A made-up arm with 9 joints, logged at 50 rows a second.
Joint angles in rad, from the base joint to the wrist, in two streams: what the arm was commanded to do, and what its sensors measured. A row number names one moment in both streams.
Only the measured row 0 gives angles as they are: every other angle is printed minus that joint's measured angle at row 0.
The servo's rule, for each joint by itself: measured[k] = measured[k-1] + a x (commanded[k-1-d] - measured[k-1]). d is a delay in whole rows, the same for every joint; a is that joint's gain. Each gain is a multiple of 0.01, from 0.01 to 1. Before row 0 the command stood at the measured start. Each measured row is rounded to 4 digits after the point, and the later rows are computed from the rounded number. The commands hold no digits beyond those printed.
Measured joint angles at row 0:
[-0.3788 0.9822 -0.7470 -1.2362 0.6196 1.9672 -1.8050 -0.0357 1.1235]
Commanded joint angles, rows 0 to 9:
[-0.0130 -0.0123 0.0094 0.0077 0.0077 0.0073 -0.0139 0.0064 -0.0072]
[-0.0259 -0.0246 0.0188 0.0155 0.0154 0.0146 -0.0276 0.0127 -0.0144]
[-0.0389 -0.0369 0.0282 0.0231 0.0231 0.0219 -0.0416 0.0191 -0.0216]
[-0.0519 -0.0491 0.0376 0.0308 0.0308 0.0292 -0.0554 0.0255 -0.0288]
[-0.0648 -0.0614 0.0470 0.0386 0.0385 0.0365 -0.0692 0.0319 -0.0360]
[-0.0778 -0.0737 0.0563 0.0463 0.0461 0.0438 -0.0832 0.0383 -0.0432]
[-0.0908 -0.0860 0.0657 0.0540 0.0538 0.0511 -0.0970 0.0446 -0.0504]
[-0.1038 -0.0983 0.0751 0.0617 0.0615 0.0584 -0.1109 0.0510 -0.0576]
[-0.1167 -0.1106 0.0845 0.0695 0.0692 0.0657 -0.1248 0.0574 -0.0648]
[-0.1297 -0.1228 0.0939 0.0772 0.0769 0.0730 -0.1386 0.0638 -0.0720]
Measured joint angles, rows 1 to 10:
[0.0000 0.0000 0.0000 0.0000 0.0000 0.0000 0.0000 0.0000 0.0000]
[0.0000 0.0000 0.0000 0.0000 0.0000 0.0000 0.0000 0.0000 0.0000]
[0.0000 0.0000 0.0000 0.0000 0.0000 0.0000 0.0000 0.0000 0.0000]
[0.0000 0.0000 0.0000 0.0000 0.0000 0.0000 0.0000 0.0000 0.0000]
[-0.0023 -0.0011 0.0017 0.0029 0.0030 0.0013 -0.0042 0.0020 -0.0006]
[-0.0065 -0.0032 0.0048 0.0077 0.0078 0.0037 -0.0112 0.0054 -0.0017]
[-0.0123 -0.0062 0.0090 0.0136 0.0138 0.0070 -0.0203 0.0098 -0.0033]
[-0.0194 -0.0101 0.0141 0.0201 0.0204 0.0110 -0.0308 0.0148 -0.0053]
[-0.0276 -0.0147 0.0200 0.0271 0.0275 0.0156 -0.0423 0.0203 -0.0078]
[-0.0366 -0.0200 0.0265 0.0344 0.0348 0.0207 -0.0546 0.0261 -0.0106]
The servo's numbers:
d 4
a 0.18 0.09 0.18 0.38 0.39 0.18 0.30 0.32 0.08

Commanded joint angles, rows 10 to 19:
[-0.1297 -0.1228 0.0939 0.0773 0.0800 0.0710 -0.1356 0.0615 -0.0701]
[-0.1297 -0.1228 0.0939 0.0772 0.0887 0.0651 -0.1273 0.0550 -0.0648]
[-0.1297 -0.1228 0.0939 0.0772 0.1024 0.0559 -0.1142 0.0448 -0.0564]
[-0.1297 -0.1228 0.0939 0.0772 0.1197 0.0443 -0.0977 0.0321 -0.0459]
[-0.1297 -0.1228 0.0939 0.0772 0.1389 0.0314 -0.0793 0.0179 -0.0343]
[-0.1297 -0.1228 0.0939 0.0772 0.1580 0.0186 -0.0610 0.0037 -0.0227]
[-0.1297 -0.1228 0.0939 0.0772 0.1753 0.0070 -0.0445 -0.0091 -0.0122]
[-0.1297 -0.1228 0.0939 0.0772 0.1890 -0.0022 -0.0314 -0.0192 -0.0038]
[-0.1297 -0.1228 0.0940 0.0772 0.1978 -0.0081 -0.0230 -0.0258 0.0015]
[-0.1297 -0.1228 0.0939 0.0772 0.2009 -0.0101 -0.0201 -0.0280 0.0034]
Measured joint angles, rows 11 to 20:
[-0.0464 -0.0259 0.0336 0.0418 0.0422 0.0262 -0.0673 0.0320 -0.0138]
[-0.0567 -0.0324 0.0411 0.0494 0.0497 0.0320 -0.0804 0.0381 -0.0173]
[-0.0675 -0.0394 0.0489 0.0570 0.0573 0.0381 -0.0937 0.0443 -0.0211]
[-0.0787 -0.0469 0.0570 0.0647 0.0649 0.0444 -0.1072 0.0505 -0.0252]
[-0.0879 -0.0537 0.0636 0.0695 0.0708 0.0492 -0.1157 0.0540 -0.0288]
[-0.0954 -0.0599 0.0691 0.0724 0.0778 0.0521 -0.1192 0.0543 -0.0317]
[-0.1016 -0.0656 0.0736 0.0742 0.0874 0.0528 -0.1177 0.0513 -0.0337]
[-0.1067 -0.0707 0.0773 0.0753 0.1000 0.0513 -0.1117 0.0452 -0.0347]
[-0.1108 -0.0754 0.0803 0.0760 0.1152 0.0477 -0.1020 0.0365 -0.0347]
[-0.1142 -0.0797 0.0827 0.0765 0.1319 0.0425 -0.0897 0.0260 -0.0337]

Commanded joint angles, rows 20 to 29:
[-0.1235 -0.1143 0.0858 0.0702 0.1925 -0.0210 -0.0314 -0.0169 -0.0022]
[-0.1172 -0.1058 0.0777 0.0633 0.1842 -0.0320 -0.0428 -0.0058 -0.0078]
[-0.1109 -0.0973 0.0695 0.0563 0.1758 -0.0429 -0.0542 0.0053 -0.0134]
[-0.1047 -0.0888 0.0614 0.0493 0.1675 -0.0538 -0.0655 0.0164 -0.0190]
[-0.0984 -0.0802 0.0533 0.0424 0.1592 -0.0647 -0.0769 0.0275 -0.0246]
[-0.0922 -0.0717 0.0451 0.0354 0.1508 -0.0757 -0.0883 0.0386 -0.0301]
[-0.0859 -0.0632 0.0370 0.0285 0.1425 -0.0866 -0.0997 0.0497 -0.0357]
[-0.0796 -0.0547 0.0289 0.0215 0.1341 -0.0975 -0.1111 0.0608 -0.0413]
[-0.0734 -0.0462 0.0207 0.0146 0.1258 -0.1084 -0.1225 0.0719 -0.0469]
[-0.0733 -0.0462 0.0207 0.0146 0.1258 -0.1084 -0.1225 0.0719 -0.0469]
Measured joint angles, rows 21 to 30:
[-0.1170 -0.0836 0.0847 0.0768 0.1488 0.0361 -0.0761 0.0148 -0.0320]
[-0.1193 -0.0871 0.0864 0.0770 0.1645 0.0292 -0.0627 0.0039 -0.0297]
[-0.1212 -0.0903 0.0878 0.0771 0.1775 0.0225 -0.0508 -0.0056 -0.0272]
[-0.1227 -0.0932 0.0889 0.0771 0.1866 0.0166 -0.0416 -0.0128 -0.0248]
[-0.1228 -0.0951 0.0883 0.0745 0.1889 0.0098 -0.0385 -0.0141 -0.0230]
[-0.1218 -0.0961 0.0864 0.0702 0.1871 0.0023 -0.0398 -0.0114 -0.0218]
[-0.1198 -0.0962 0.0834 0.0649 0.1827 -0.0058 -0.0441 -0.0061 -0.0211]
[-0.1171 -0.0955 0.0794 0.0590 0.1768 -0.0144 -0.0505 0.0011 -0.0209]
[-0.1137 -0.0941 0.0747 0.0527 0.1699 -0.0235 -0.0584 0.0095 -0.0212]
[-0.1098 -0.0921 0.0694 0.0461 0.1625 -0.0329 -0.0674 0.0188 -0.0219]

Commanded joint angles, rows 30 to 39:
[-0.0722 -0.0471 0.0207 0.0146 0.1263 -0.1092 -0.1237 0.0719 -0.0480]
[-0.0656 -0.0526 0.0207 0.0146 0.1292 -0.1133 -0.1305 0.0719 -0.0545]
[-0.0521 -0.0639 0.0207 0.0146 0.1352 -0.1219 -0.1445 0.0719 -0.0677]
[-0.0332 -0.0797 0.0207 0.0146 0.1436 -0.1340 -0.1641 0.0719 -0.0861]
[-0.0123 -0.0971 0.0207 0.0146 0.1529 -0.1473 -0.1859 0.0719 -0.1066]
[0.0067 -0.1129 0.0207 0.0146 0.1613 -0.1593 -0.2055 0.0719 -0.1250]
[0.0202 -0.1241 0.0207 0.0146 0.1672 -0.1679 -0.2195 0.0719 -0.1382]
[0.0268 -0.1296 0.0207 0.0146 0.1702 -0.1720 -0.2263 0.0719 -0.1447]
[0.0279 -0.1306 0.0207 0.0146 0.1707 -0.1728 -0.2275 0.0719 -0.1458]
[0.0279 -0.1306 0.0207 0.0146 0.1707 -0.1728 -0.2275 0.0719 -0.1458]
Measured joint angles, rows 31 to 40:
[-0.1055 -0.0895 0.0636 0.0394 0.1547 -0.0426 -0.0771 0.0287 -0.0230]
[-0.1008 -0.0864 0.0574 0.0326 0.1467 -0.0525 -0.0873 0.0390 -0.0245]
[-0.0959 -0.0828 0.0508 0.0258 0.1385 -0.0626 -0.0979 0.0495 -0.0263]
[-0.0918 -0.0795 0.0454 0.0215 0.1335 -0.0708 -0.1053 0.0567 -0.0279]
[-0.0883 -0.0766 0.0410 0.0189 0.1307 -0.0777 -0.1108 0.0616 -0.0295]
[-0.0842 -0.0744 0.0373 0.0173 0.1301 -0.0841 -0.1167 0.0649 -0.0315]
[-0.0784 -0.0735 0.0343 0.0163 0.1321 -0.0909 -0.1250 0.0671 -0.0344]
[-0.0703 -0.0741 0.0319 0.0157 0.1366 -0.0987 -0.1367 0.0686 -0.0385]
[-0.0599 -0.0762 0.0299 0.0153 0.1430 -0.1074 -0.1515 0.0697 -0.0439]
[-0.0479 -0.0795 0.0282 0.0150 0.1501 -0.1167 -0.1677 0.0704 -0.0504]

